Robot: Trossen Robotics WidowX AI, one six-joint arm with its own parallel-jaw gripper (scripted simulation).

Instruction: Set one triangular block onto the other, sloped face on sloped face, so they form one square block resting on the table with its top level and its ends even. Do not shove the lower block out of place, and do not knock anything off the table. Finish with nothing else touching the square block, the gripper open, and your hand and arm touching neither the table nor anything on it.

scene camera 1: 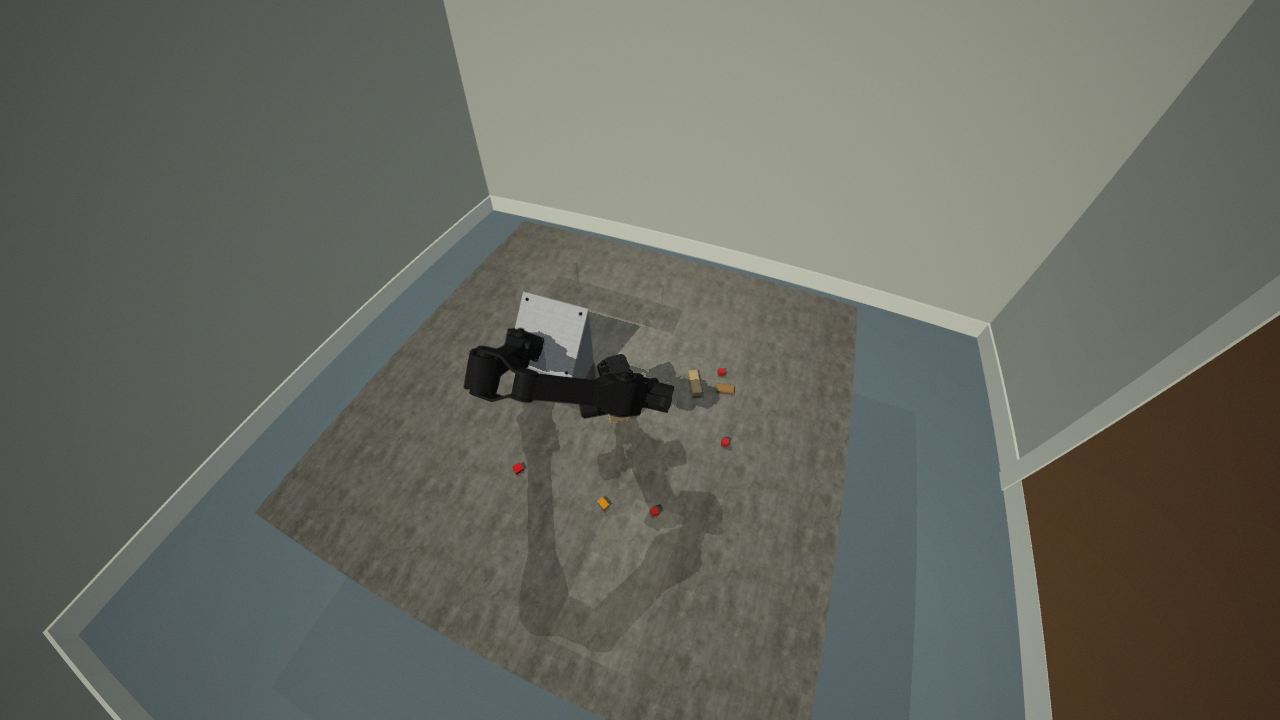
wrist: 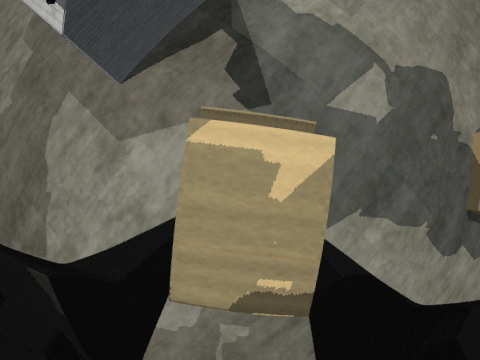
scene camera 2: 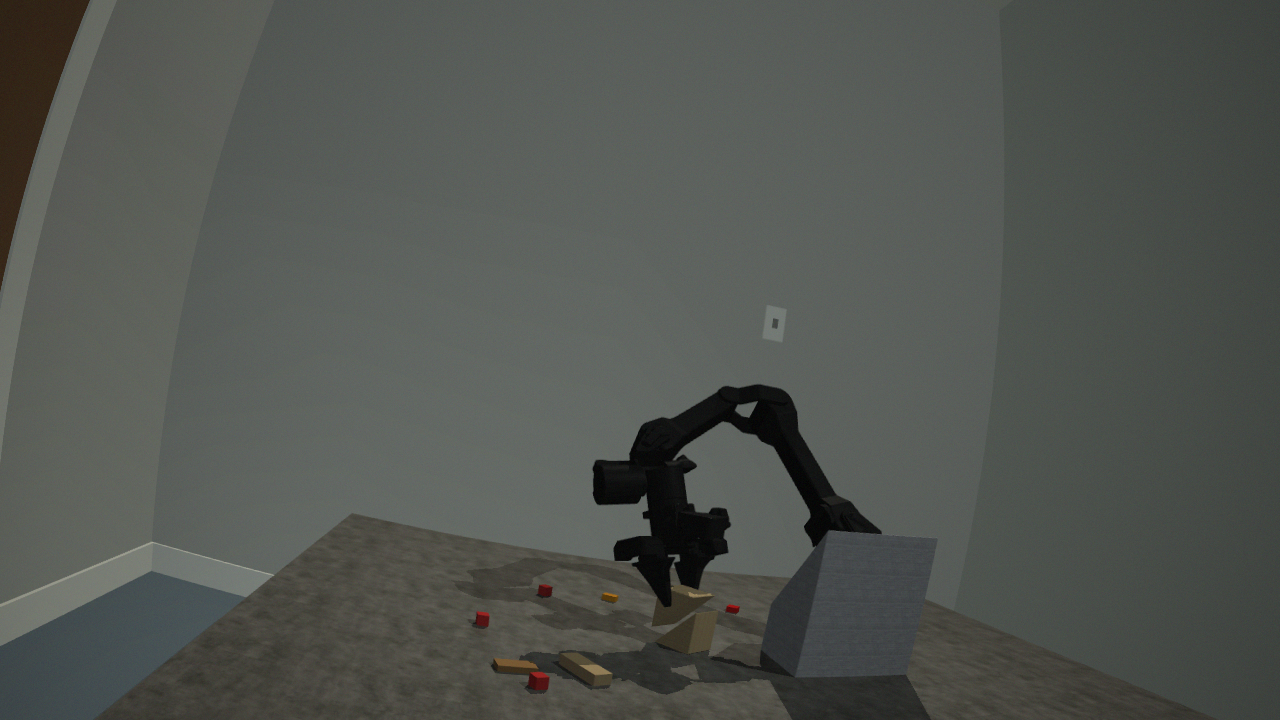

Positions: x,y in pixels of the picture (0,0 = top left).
Labels:
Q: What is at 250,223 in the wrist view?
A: A tan triangular block.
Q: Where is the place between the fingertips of my gripper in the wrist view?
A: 246,233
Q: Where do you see a tan triangular block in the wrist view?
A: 300,125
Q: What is my gripper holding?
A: A tan triangular block.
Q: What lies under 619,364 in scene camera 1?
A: My gripper.

